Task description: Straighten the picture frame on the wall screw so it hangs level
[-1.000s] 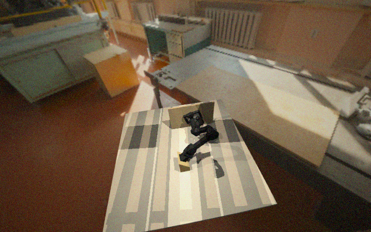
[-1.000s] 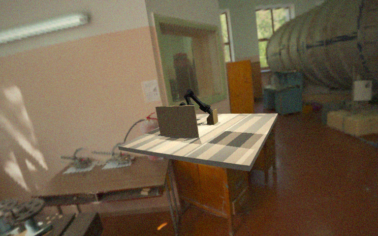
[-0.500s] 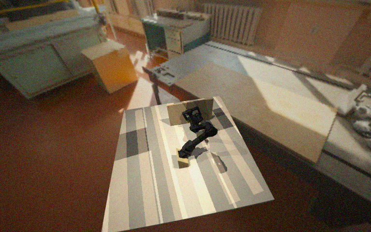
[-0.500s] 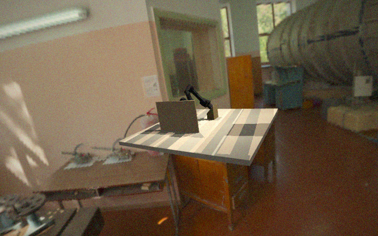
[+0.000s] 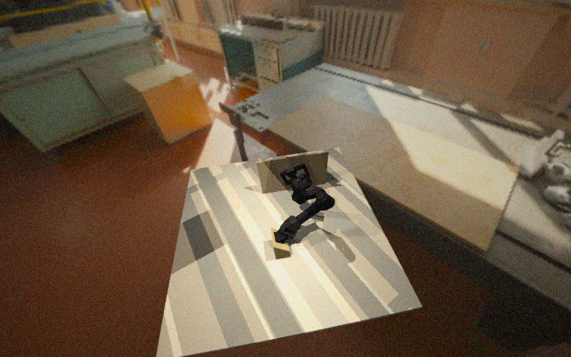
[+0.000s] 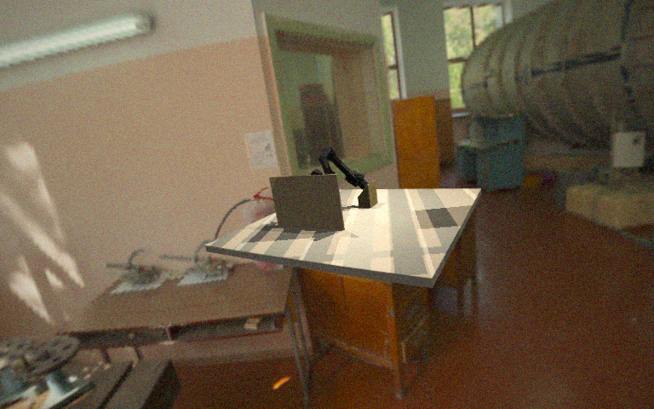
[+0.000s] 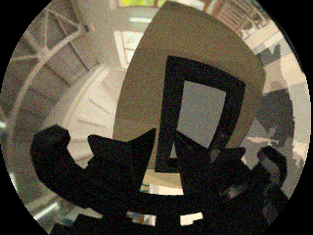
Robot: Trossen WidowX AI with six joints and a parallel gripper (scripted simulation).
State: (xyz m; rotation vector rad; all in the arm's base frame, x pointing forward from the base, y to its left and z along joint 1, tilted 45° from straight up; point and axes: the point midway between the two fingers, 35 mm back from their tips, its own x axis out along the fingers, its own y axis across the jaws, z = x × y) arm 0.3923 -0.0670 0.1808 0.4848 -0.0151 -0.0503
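The black picture frame lies 5 cm below my gripper tip, 2 cm to the right of it and 1 cm ahead of it. Also, from my gripper tip: tan wall board 6 cm below, 2 cm ahead, 1 cm to the right.
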